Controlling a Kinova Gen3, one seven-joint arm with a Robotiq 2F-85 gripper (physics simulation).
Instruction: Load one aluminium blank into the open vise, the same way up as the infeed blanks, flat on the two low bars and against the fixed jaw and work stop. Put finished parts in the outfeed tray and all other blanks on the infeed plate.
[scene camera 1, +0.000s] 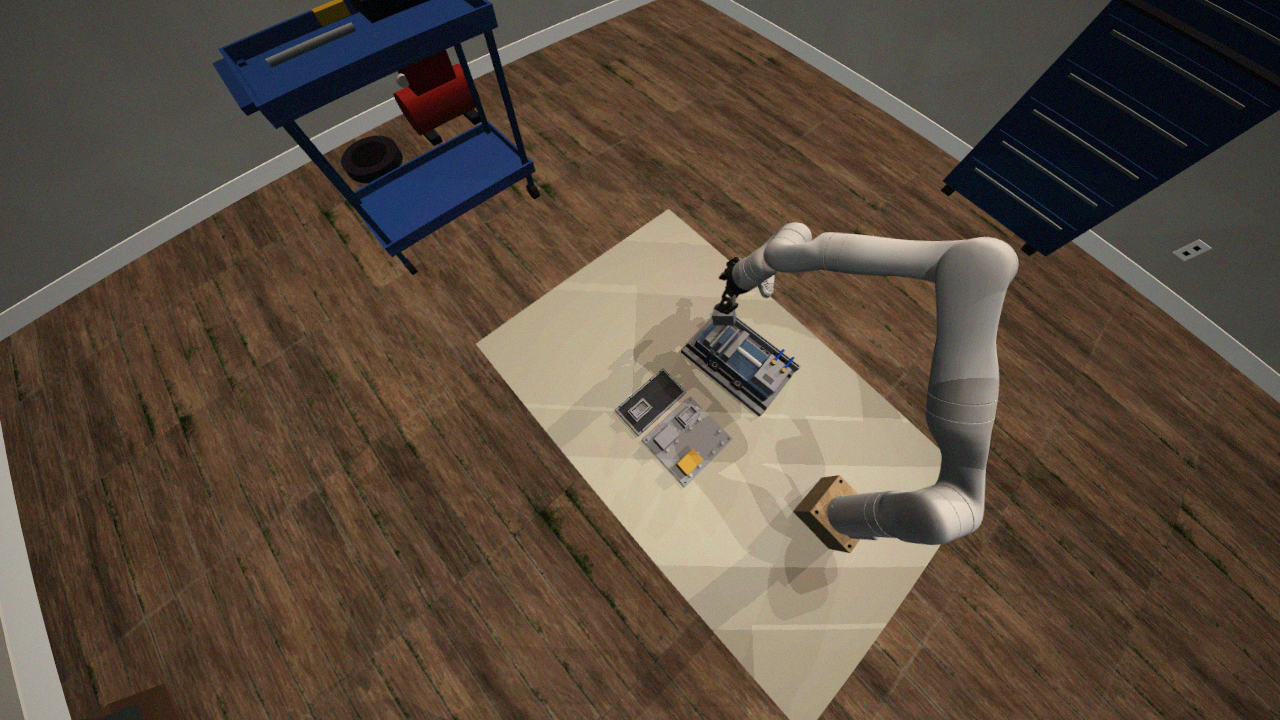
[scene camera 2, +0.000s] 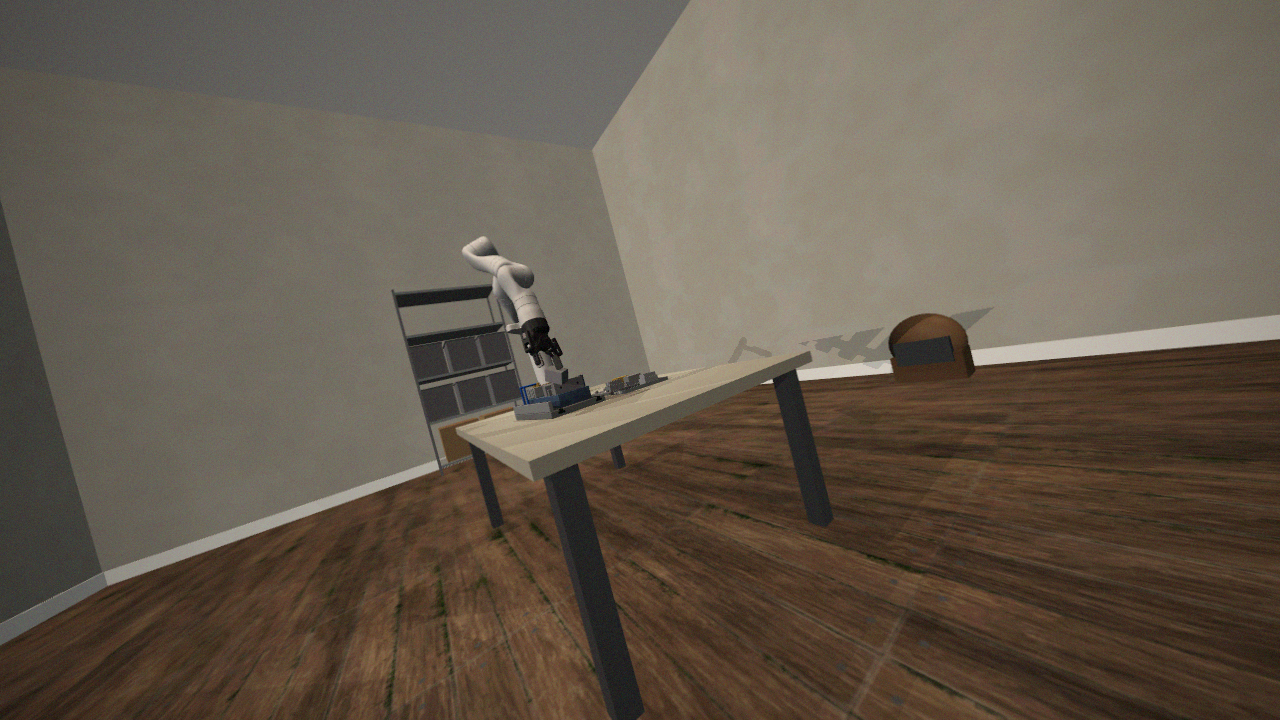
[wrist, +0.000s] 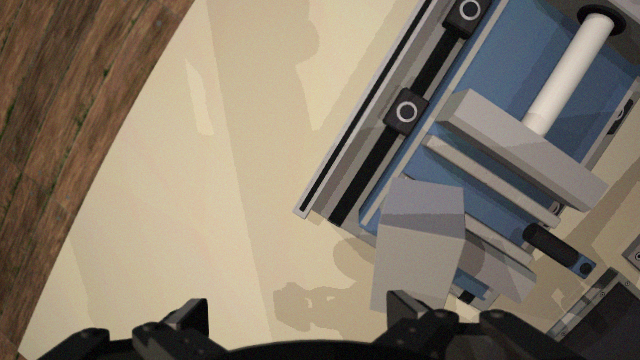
Labels:
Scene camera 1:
my gripper: 719, 293
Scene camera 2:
my gripper: 551, 367
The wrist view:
my gripper: 298, 316
dark outfeed tray: 602, 321
moving jaw: 467, 114

